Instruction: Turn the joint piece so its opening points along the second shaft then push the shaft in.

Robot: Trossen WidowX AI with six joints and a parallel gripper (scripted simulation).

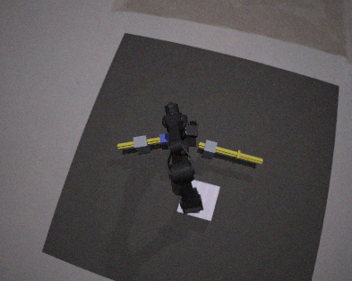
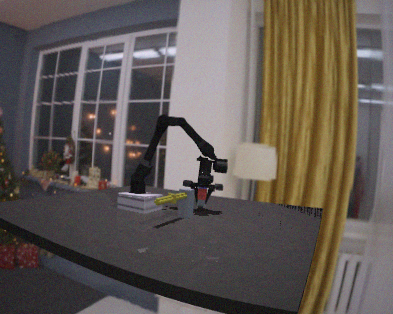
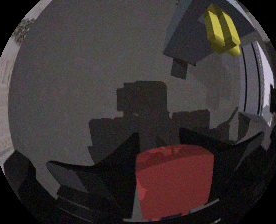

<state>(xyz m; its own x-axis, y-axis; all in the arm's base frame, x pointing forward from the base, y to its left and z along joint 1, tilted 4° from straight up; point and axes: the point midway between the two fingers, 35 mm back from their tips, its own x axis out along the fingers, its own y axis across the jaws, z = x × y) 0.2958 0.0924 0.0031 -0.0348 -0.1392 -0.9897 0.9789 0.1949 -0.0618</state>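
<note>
The red joint piece lies 20 mm to the left of my gripper tip and 40 mm above it.
</note>
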